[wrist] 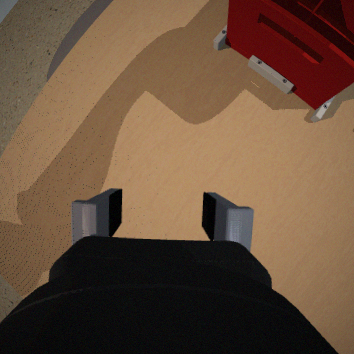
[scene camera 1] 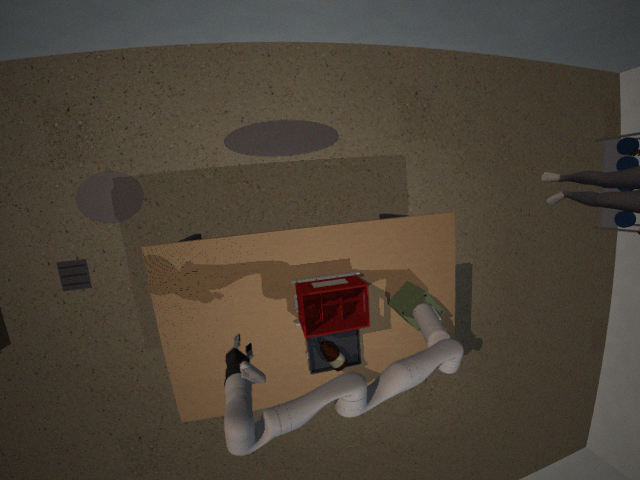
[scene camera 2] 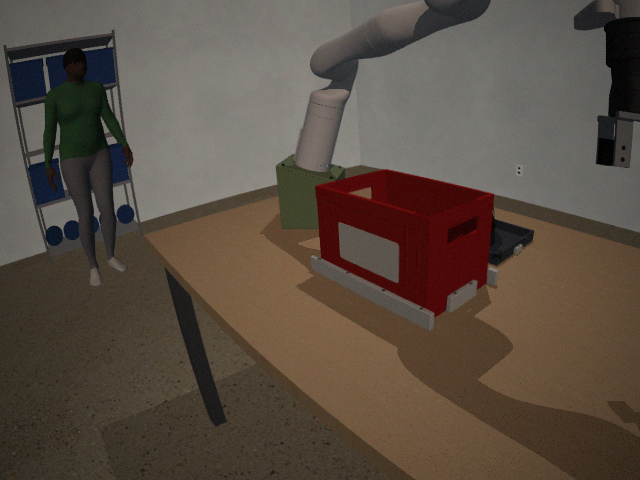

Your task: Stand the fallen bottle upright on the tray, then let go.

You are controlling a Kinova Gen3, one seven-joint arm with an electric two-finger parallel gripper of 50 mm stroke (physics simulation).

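Places are measured from the arm's base along level axes (x ahead, y left, z up), in centimetres.
Pixels of known places: gripper, fingertip midpoint: (wrist: 161,207) (scene camera 1: 242,340) (scene camera 2: 611,166); arm's base at its link origin: (scene camera 1: 422,312) (scene camera 2: 312,166).
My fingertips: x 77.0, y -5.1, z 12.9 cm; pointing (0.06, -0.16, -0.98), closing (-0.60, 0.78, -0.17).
Note:
Ahead of a thing's pixels: the offset from my fingertips to its top centre. Level surfaces: height alone.
The brown bottle {dx -36.8, dy +24.4, dz -19.7 cm} (scene camera 1: 333,355) with a pale label lies on its side in the dark tray (scene camera 1: 351,341) (scene camera 2: 512,238), in scene camera 1. Its neck points up-left towards the red crate and its base down-right. In scene camera 2 the crate hides most of the bottle and part of the tray. My gripper (scene camera 1: 243,342) (scene camera 2: 614,165) (wrist: 161,207) is open and empty, held above the table to the left of the tray in scene camera 1, well apart from the bottle. The bottle does not show in the wrist view.
The tall red crate {dx -36.4, dy -2.4, dz -10.1 cm} (scene camera 1: 336,330) (scene camera 2: 372,206) (wrist: 295,55) stands right beside the tray, with pale strips along its base. The arm rises from a green base block (scene camera 1: 408,298) (scene camera 2: 297,201) on the table {dz -27.6 cm} (scene camera 1: 217,310) (scene camera 2: 248,268). A person (scene camera 2: 80,124) stands by a shelf rack.

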